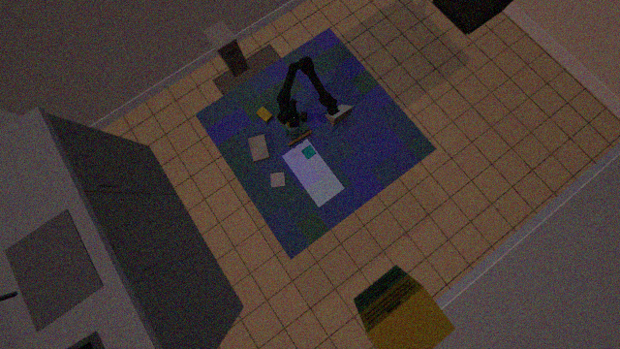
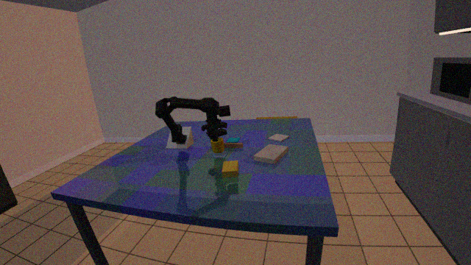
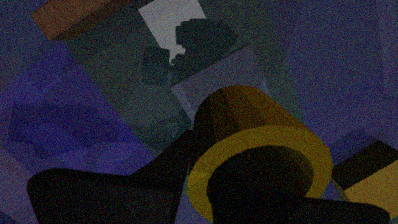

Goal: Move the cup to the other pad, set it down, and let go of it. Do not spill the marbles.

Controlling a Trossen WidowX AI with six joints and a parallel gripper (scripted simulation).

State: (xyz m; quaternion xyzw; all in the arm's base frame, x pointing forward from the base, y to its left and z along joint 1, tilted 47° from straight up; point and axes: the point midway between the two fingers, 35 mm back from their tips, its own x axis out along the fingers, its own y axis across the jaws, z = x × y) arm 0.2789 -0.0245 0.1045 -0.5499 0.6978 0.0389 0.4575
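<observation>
Right now my gripper tip is 23 cm to the right of the teal pad, 7 cm above it and 3 cm short of it. Round my gripper tip: yellow cup 2 cm to the right, 2 cm ahead; brown bar 11 cm to the left, 6 cm below, 3 cm ahead; grey-blue pad 7 cm below, 3 cm ahead, 1 cm to the right.
</observation>
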